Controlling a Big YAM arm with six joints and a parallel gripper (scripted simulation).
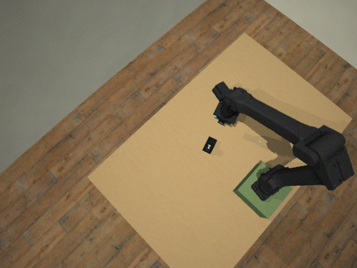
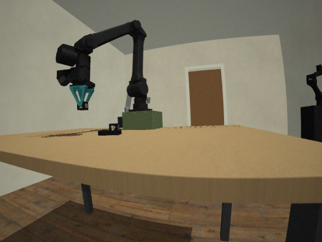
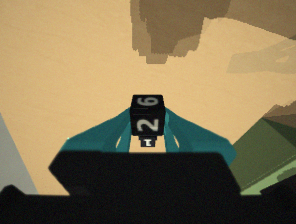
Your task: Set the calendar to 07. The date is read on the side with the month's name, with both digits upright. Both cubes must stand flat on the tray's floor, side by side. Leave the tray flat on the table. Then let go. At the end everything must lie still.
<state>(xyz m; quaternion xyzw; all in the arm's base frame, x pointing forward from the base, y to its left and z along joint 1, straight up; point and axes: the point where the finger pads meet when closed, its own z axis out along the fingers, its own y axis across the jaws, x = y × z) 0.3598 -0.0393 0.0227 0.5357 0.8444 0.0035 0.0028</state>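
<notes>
My gripper is now 5 cm past the black calendar tray, 10 cm to the right of it and 11 cm above it. The rest, counted from my hand: digit cube: 1 cm below.
</notes>
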